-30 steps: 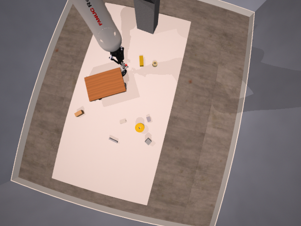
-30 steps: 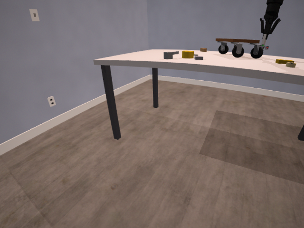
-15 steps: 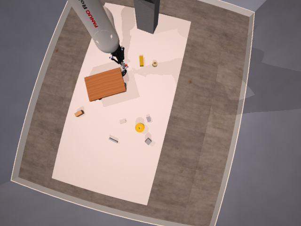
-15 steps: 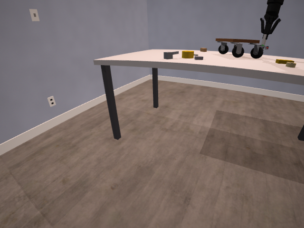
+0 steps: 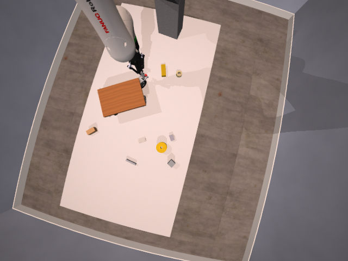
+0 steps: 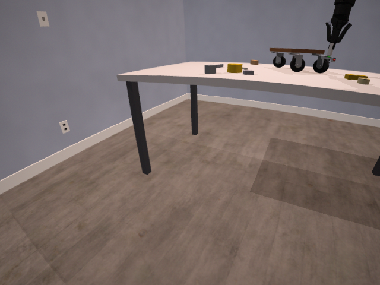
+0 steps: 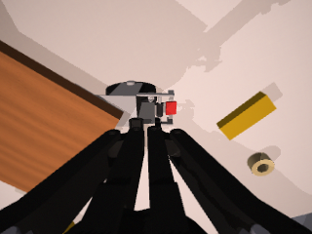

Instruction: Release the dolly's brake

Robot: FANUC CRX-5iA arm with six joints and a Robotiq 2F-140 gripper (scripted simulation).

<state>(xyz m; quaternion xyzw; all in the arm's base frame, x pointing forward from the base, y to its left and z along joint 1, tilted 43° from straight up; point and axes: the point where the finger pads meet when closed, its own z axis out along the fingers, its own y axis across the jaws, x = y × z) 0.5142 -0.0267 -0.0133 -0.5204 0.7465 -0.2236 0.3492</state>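
The brake pedal lies 50 mm below my hand, 10 mm to the left of it and 10 mm behind it. Round my hand: yellow bar 130 mm behind, 120 mm below, 110 mm to the left; grey bar 620 mm ahead, 120 mm below, 110 mm to the left; tan block 500 mm ahead, 260 mm to the right, 110 mm below.
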